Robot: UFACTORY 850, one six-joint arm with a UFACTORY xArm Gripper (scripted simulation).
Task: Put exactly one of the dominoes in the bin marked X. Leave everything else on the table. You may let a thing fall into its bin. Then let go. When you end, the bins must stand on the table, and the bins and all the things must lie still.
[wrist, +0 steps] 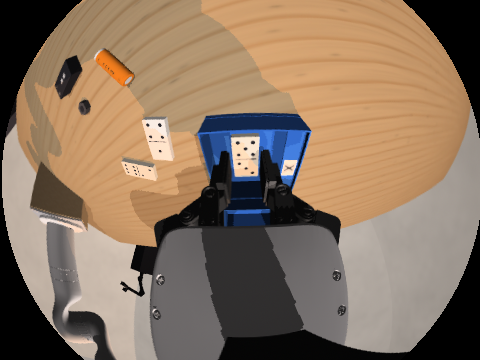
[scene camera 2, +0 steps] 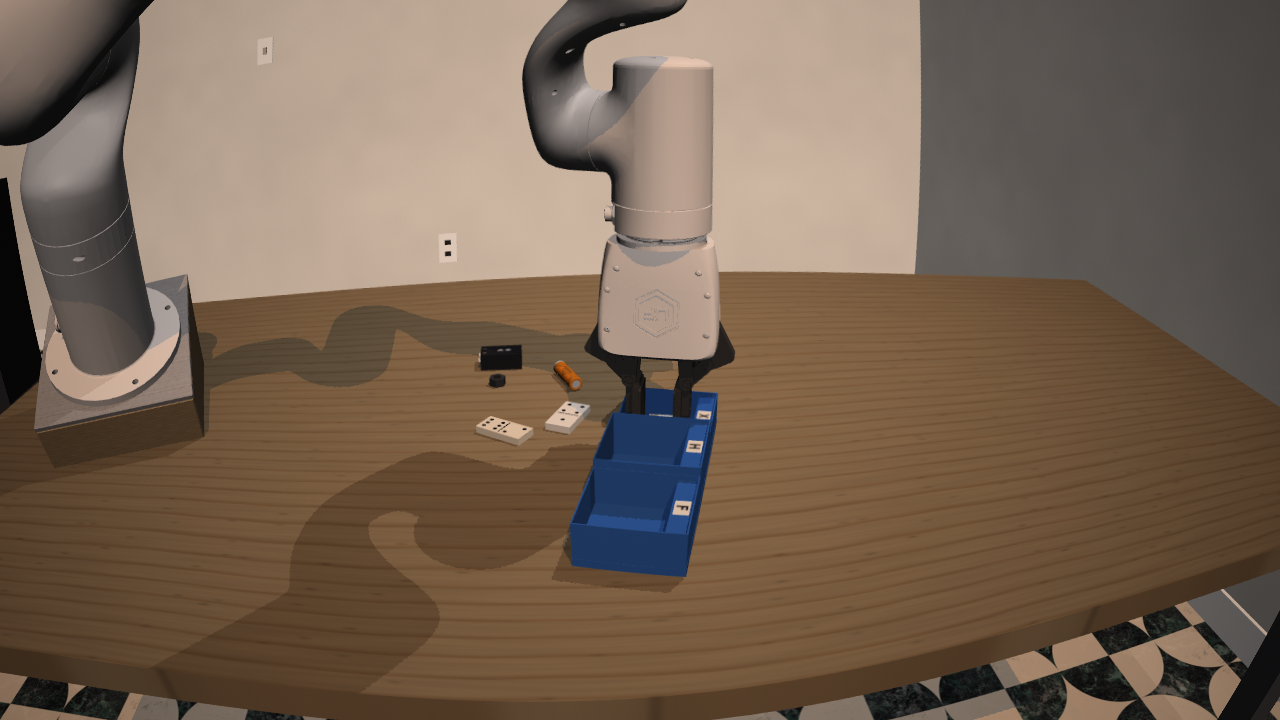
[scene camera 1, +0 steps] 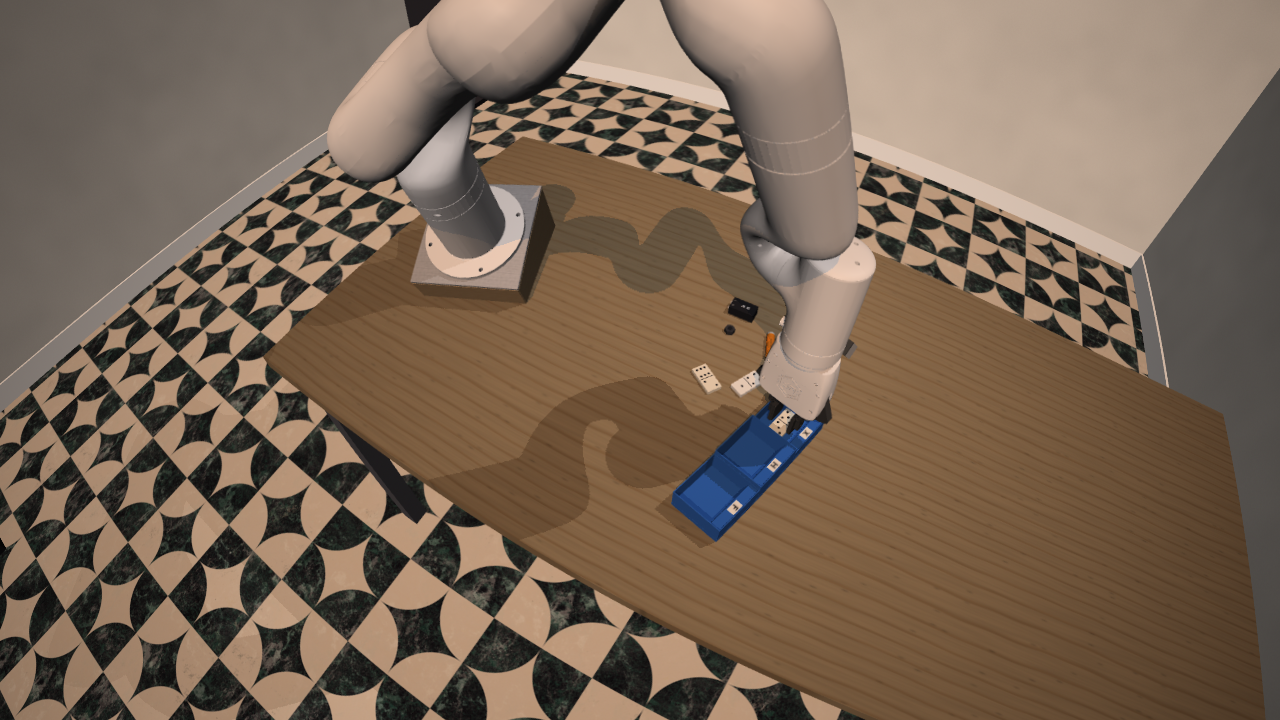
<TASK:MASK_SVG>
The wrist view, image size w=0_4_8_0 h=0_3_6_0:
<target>gripper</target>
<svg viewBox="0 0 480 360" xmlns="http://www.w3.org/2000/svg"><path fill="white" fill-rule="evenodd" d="M155 224L154 232L158 252L155 259L150 292L150 325L153 345L158 360L401 360L408 353L371 352L344 346L348 327L348 290L344 265L338 247L341 221L334 215L314 210L311 205L292 194L290 186L282 181L278 163L272 164L269 150L261 151L259 174L262 199L265 202L265 206L270 208L270 225L224 226L224 209L231 202L232 184L230 153L227 151L221 151L219 165L213 165L210 185L203 188L201 196L185 207L180 214L174 214Z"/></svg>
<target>orange battery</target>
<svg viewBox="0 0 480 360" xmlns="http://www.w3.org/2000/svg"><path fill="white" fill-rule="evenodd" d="M100 49L96 53L94 60L120 85L128 85L133 79L134 74L106 48Z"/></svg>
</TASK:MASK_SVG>
